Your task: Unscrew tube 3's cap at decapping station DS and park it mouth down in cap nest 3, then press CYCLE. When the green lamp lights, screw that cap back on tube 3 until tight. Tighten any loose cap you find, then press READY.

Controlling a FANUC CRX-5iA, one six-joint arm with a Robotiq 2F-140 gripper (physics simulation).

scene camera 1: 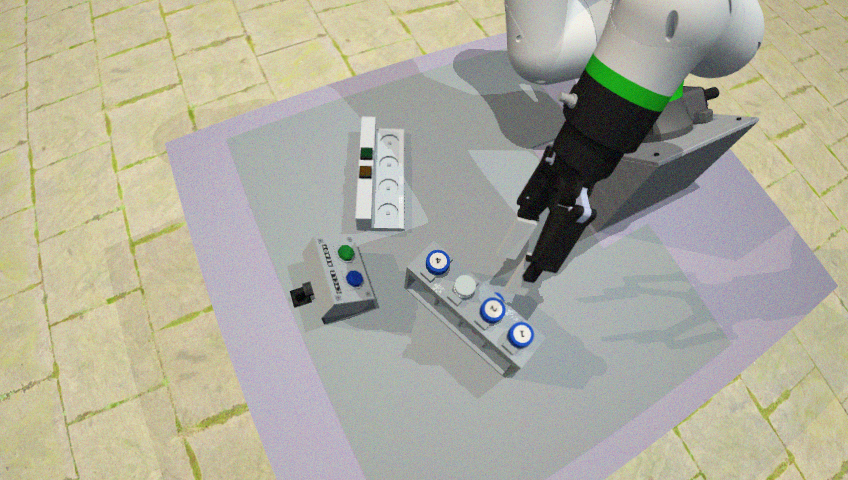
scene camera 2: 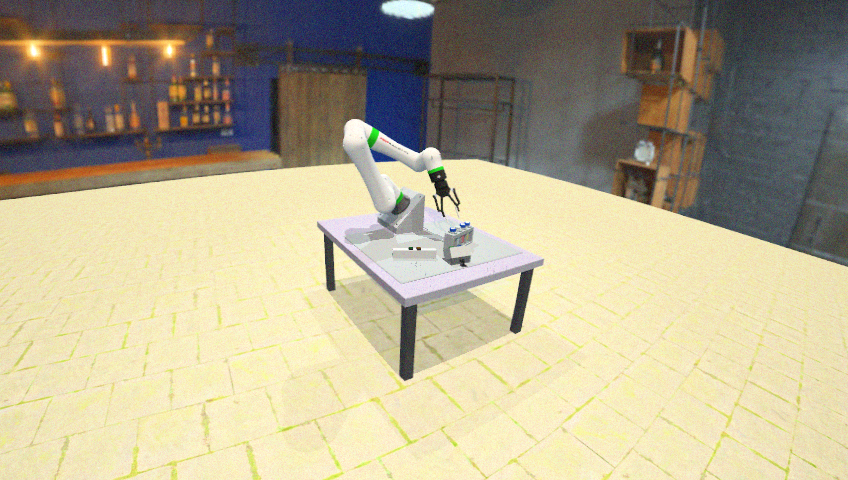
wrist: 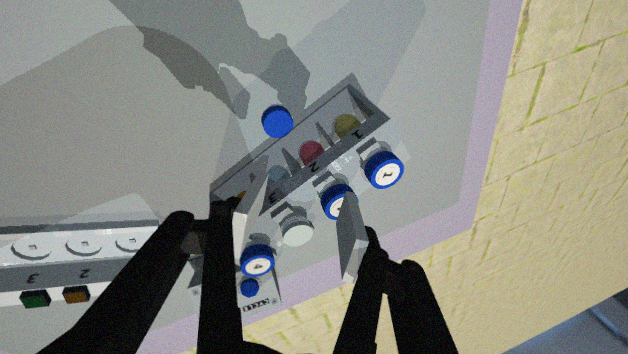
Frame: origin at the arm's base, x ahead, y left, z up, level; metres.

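Where they show: gripper, fingertip midpoint: (scene camera 1: 509, 273) (scene camera 2: 453, 220) (wrist: 303, 198); arm's base, origin of the base link: (scene camera 1: 650, 131) (scene camera 2: 400, 205).
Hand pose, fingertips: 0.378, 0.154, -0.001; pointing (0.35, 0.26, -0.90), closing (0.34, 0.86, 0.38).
Note:
Things, the pixels of their top centre, and the offset from my fingertips, as dx, dy, dz. "spot": a spot on its surface instead.
- tube rack, surface spot: (wrist: 372, 125) spot: -0.017, +0.085, -0.048
- Tube 3, middle of its top: (wrist: 298, 236) (scene camera 1: 465, 284) +0.062, -0.011, -0.016
- tube 1, middle of its top: (wrist: 387, 174) (scene camera 1: 522, 333) +0.017, +0.083, -0.014
- tube 2, middle of its top: (wrist: 342, 207) (scene camera 1: 493, 308) +0.039, +0.036, -0.014
- tube 4, middle of its top: (wrist: 258, 266) (scene camera 1: 438, 260) +0.085, -0.057, -0.014
- green lamp, middle of its top: (wrist: 34, 302) (scene camera 1: 366, 152) +0.108, -0.318, -0.082
- amber lamp, middle of its top: (wrist: 75, 297) (scene camera 1: 365, 170) +0.122, -0.280, -0.082
- button box with a green button, surface spot: (scene camera 1: 345, 252) spot: +0.202, -0.136, -0.064
- blue button, middle of its top: (scene camera 1: 353, 276) (wrist: 250, 293) +0.203, -0.092, -0.061
- small black object, surface spot: (scene camera 1: 301, 295) spot: +0.290, -0.114, -0.124
My gripper (scene camera 1: 508, 267) (scene camera 2: 450, 211) (wrist: 303, 198) is partly open and empty, above and behind the tube rack (scene camera 1: 514, 359) (wrist: 372, 125). Tube 3 (scene camera 1: 464, 286) (wrist: 297, 232) stands capless, its pale round top showing. Blue caps with white number discs sit on tube 1 (scene camera 1: 521, 334) (wrist: 384, 171), tube 2 (scene camera 1: 492, 310) (wrist: 334, 202) and tube 4 (scene camera 1: 437, 261) (wrist: 257, 265); their tightness cannot be told. A plain blue cap (scene camera 1: 498, 296) (wrist: 277, 121) lies behind the rack, mostly hidden in scene camera 1. The cap nests (scene camera 1: 388, 163) (wrist: 83, 245) hold no cap in scene camera 1.
The green lamp (scene camera 1: 366, 152) (wrist: 35, 299) and amber lamp (scene camera 1: 365, 171) (wrist: 76, 294) look dark. The button box with a green button (scene camera 1: 345, 252) and a blue button (scene camera 1: 354, 277) (wrist: 249, 287) stands left of the rack. A small black object (scene camera 1: 301, 295) is beyond it.

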